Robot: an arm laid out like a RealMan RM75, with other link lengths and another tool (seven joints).
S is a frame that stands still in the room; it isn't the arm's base.
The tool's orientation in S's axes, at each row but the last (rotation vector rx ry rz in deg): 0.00 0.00 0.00; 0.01 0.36 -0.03; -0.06 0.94 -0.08; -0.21 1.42 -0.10; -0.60 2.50 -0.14; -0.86 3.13 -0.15; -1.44 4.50 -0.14; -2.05 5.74 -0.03; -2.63 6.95 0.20; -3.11 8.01 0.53; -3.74 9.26 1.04
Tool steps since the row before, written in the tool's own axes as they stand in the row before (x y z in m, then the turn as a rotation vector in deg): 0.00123 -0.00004 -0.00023 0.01 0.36 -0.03; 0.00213 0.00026 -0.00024 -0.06 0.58 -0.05; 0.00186 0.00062 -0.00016 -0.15 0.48 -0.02; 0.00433 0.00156 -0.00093 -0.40 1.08 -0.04; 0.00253 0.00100 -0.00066 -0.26 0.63 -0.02; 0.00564 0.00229 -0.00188 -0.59 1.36 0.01; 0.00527 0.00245 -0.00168 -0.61 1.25 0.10; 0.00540 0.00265 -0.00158 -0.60 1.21 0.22; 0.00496 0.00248 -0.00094 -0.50 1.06 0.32; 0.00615 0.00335 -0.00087 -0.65 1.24 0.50; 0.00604 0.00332 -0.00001 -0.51 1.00 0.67
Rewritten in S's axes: 0.00123 -0.00004 -0.00023 0.01 0.36 -0.03; 0.00213 0.00026 -0.00025 -0.06 0.58 -0.05; 0.00186 0.00062 -0.00019 -0.15 0.48 -0.02; 0.00431 0.00155 -0.00104 -0.40 1.08 -0.03; 0.00250 0.00099 -0.00078 -0.26 0.63 -0.02; 0.00553 0.00224 -0.00222 -0.59 1.36 0.02; 0.00513 0.00239 -0.00215 -0.60 1.25 0.12; 0.00521 0.00258 -0.00221 -0.58 1.22 0.24; 0.00479 0.00244 -0.00165 -0.46 1.07 0.33; 0.00593 0.00333 -0.00190 -0.59 1.26 0.52; 0.00588 0.00339 -0.00120 -0.42 1.04 0.68
